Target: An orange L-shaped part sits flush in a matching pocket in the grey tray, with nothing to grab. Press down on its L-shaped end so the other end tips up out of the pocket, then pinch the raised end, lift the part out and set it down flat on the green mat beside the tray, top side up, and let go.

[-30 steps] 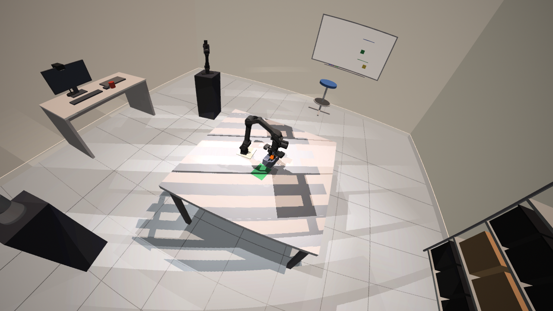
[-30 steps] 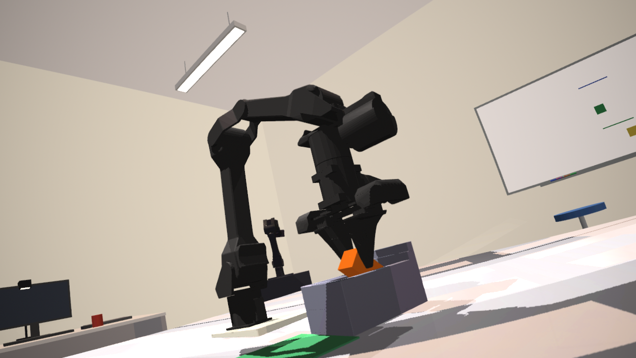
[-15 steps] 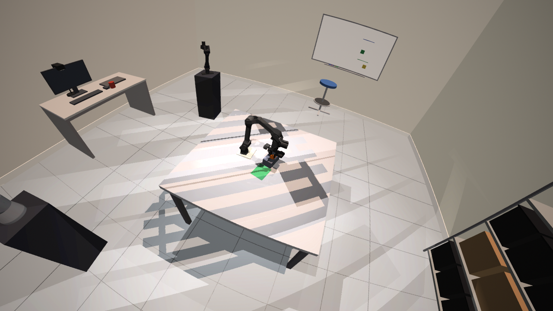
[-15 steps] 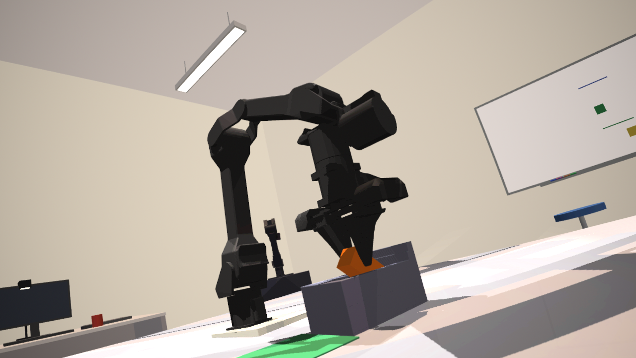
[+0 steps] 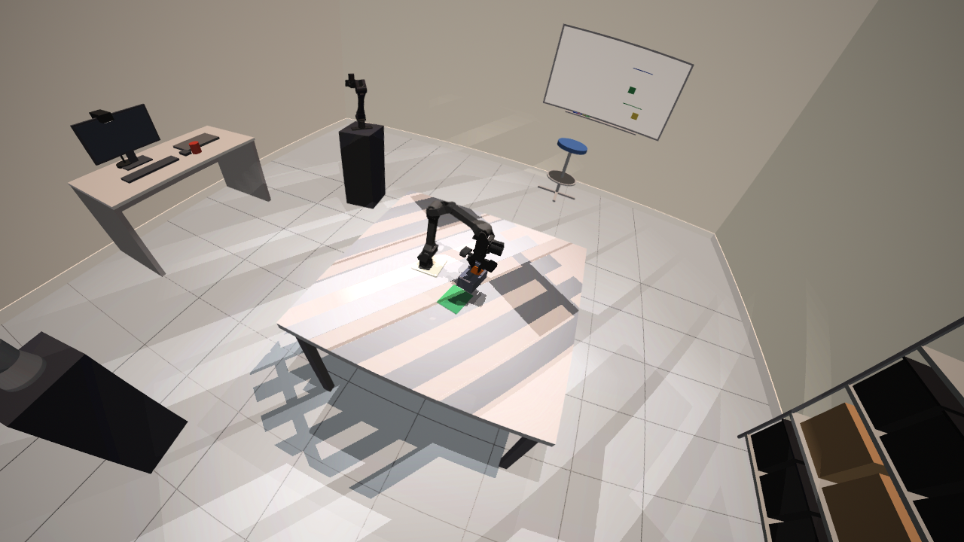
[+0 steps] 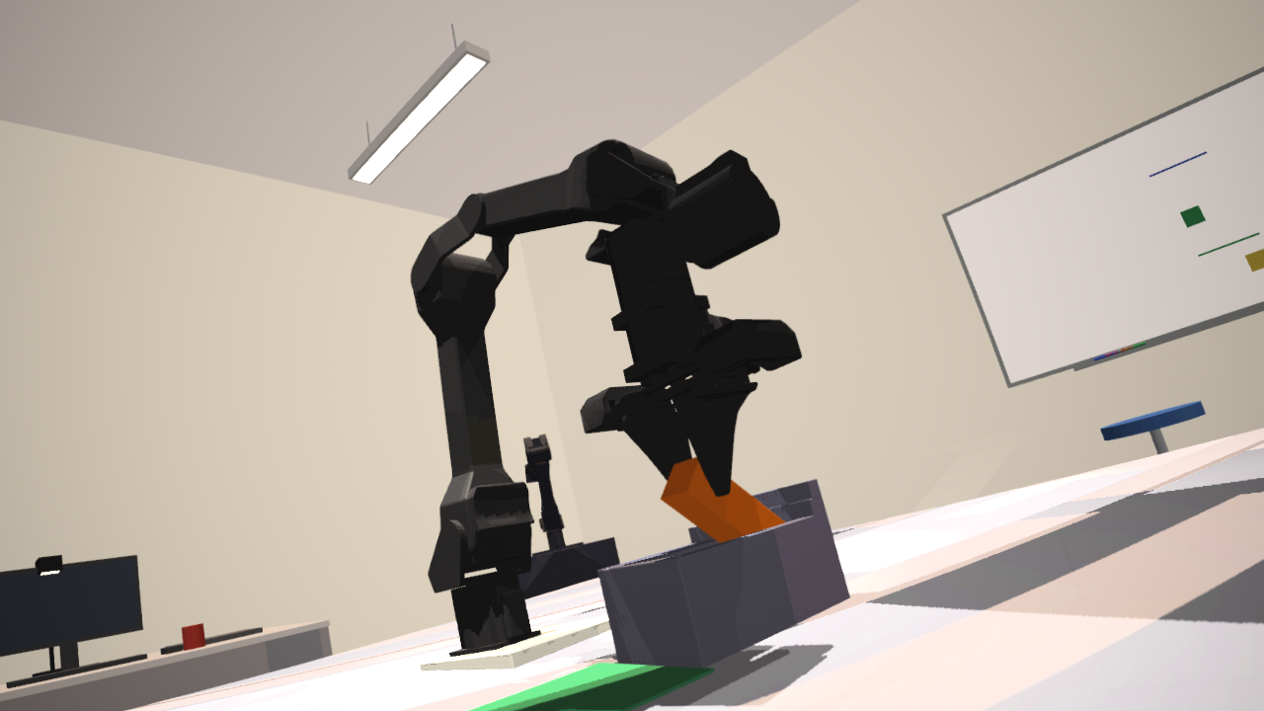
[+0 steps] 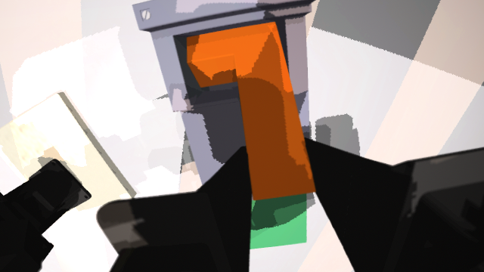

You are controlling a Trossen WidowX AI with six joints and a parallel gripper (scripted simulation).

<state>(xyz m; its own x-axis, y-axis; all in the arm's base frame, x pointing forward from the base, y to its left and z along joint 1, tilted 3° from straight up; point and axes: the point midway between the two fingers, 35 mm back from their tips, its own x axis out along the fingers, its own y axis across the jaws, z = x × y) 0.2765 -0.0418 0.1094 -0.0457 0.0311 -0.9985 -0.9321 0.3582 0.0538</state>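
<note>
The green mat is 130 mm to the right of my gripper tip, 110 mm below it and 60 mm behind it. The rest, counted from my gripper tip: orange L-shaped part (40 mm to the left, 30 mm below).
</note>
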